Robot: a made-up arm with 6 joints. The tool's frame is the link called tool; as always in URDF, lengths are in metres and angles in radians.
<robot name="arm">
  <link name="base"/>
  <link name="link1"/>
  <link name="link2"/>
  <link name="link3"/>
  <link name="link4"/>
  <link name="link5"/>
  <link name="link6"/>
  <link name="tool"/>
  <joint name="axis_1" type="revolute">
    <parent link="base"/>
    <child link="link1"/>
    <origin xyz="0 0 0.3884"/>
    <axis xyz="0 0 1"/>
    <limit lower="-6.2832" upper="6.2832" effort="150" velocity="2.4"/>
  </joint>
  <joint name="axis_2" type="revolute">
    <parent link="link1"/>
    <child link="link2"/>
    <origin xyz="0 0 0"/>
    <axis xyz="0 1 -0.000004"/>
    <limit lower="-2.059" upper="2.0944" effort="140" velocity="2.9"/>
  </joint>
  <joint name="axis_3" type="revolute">
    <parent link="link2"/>
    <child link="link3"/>
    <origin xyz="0.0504 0 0.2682"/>
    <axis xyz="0 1 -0.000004"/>
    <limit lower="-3.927" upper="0.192" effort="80" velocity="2.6"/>
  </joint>
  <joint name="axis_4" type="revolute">
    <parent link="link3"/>
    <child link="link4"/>
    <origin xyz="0.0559 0 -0.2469"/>
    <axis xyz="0 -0.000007 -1"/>
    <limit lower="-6.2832" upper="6.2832" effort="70" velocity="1.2"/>
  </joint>
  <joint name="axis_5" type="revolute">
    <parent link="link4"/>
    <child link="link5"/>
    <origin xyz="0 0 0"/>
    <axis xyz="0 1 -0.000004"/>
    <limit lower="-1.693" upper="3.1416" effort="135" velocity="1.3"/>
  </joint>
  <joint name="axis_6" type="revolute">
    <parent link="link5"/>
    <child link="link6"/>
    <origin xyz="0.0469 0 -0.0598"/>
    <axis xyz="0 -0.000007 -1"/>
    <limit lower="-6.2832" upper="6.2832" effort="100" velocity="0.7"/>
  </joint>
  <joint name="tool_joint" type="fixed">
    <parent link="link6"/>
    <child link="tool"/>
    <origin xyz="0 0 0" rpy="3.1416 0 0"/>
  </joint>
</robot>
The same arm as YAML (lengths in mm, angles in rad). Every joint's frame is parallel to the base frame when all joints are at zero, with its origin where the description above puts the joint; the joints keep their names.
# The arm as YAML. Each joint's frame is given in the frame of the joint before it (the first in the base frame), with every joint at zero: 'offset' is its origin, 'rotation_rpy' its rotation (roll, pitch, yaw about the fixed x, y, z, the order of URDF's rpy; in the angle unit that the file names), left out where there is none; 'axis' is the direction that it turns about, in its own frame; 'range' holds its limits. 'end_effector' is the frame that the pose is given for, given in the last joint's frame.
length_unit: mm
angle_unit: rad
chain:
  - id: axis_1
    offset: [0.0, 0.0, 388.4]
    axis: "+z"
    range: [-6.2832, 6.2832]
  - id: axis_2
    offset: [0.0, 0.0, 0.0]
    axis: "+y"
    range: [-2.059, 2.0944]
  - id: axis_3
    offset: [50.4, 0.0, 268.2]
    axis: "+y"
    range: [-3.927, 0.192]
  - id: axis_4
    offset: [55.9, 0.0, -246.9]
    axis: "-z"
    range: [-6.2832, 6.2832]
  - id: axis_5
    offset: [0.0, 0.0, 0.0]
    axis: "+y"
    range: [-1.693, 3.1416]
  - id: axis_6
    offset: [46.9, 0.0, -59.8]
    axis: "-z"
    range: [-6.2832, 6.2832]
end_effector:
  offset: [0.0, 0.0, 0.0]
  rotation_rpy: [-3.1416, 0.0, 0.0]

